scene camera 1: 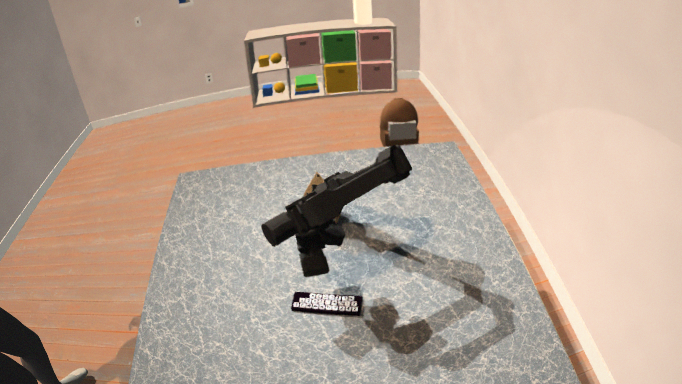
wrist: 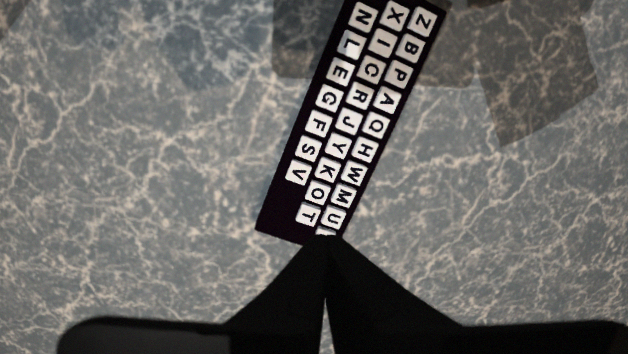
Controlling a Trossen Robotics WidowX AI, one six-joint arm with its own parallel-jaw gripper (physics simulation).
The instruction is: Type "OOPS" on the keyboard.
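Frame: origin at the arm's base, x ahead, y left, z up, level; millimetres.
Where they show: gripper, between the fingertips: [wrist: 324,247].
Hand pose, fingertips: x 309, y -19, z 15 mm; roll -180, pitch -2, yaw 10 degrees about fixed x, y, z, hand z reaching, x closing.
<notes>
Things, the pixels of their top centre, and the offset from my fingertips. Level surfaces: height alone.
- keyboard, centre of its top: [wrist: 346,128] [scene camera 1: 326,301] dx +24, dy +21, dz -133 mm
- P key, centre of its top: [wrist: 399,74] dx +50, dy +65, dz -133 mm
- S key, centre of its top: [wrist: 308,149] dx +2, dy +1, dz -133 mm
- grey-blue marbled surface, height of its surface: dz -150 mm
The keyboard [scene camera 1: 327,303] [wrist: 282,210] is a black board with three rows of white lettered keys, lying flat on the marbled surface. In the wrist view it slants from the top right to the lower middle. Its O key [wrist: 317,193], P key [wrist: 399,75] and S key [wrist: 308,149] show uncovered. My black gripper [scene camera 1: 315,273] [wrist: 324,247] is shut and empty. It hangs above the surface, apart from the keyboard. In the wrist view its tips overlap the keyboard's near end, just below the T and U keys, and hide part of one key.
The grey-blue marbled surface [scene camera 1: 215,310] carries the arm's shadows, right of the keyboard. A brown board [scene camera 1: 314,183] stands behind the arm. A brown backpack-like object [scene camera 1: 399,112] stands beyond the far edge. A shelf unit [scene camera 1: 249,67] stands by the wall. Part of a person [scene camera 1: 22,340] shows at lower left.
</notes>
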